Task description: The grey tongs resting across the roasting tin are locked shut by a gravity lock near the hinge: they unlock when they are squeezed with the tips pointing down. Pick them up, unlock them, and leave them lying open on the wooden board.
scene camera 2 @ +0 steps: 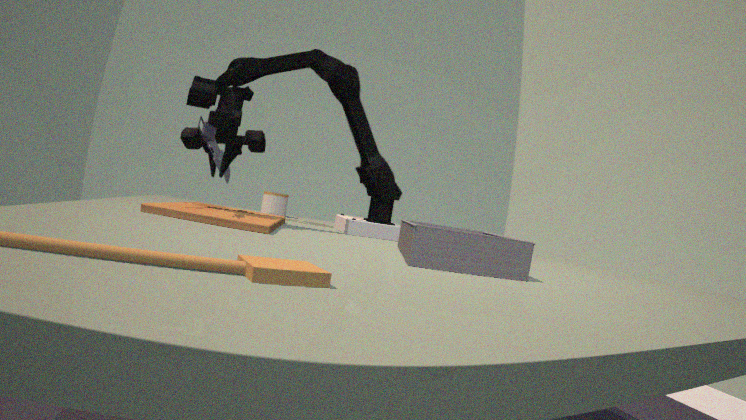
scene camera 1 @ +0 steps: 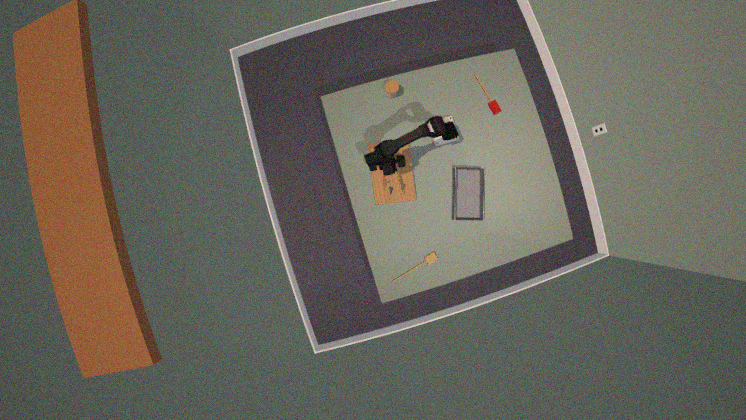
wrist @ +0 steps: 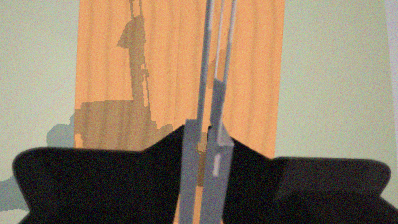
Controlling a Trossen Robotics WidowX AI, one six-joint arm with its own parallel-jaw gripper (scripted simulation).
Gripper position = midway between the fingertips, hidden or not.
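Note:
The gripper (scene camera 2: 216,176) appears in scene camera 2, and the wrist view shows the gripper (wrist: 197,131) too. A wooden board (scene camera 2: 211,214) is part of the scene; scene camera 1 shows the board (scene camera 1: 402,181), and so does the wrist view, with the board (wrist: 137,76). There is also a grey roasting tin (scene camera 2: 424,245), and scene camera 1 shows the tin (scene camera 1: 467,183) as well.

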